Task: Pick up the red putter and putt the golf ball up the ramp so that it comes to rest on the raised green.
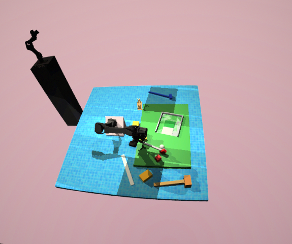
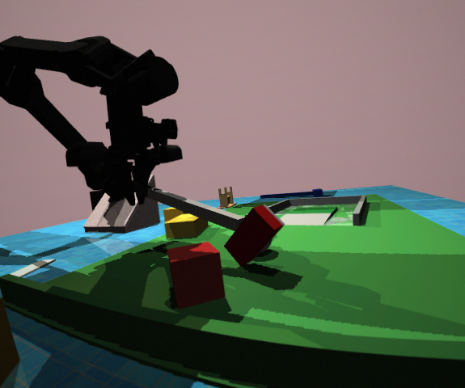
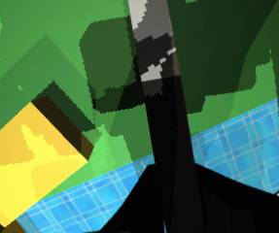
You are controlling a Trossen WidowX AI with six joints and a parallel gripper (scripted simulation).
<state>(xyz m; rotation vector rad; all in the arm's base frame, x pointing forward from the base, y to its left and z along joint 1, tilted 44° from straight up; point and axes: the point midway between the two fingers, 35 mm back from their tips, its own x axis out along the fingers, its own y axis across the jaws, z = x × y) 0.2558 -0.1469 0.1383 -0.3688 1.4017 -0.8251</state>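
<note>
Right now my gripper tip is 110 mm short of the red putter and 30 mm to the left of it. From my gripper tip the other things lie so: red cube: 180 mm ahead, 130 mm to the right, 50 mm below; white golf ball: 210 mm ahead, 50 mm below; white bar: 80 mm behind, 220 mm to the right, 80 mm below.
</note>
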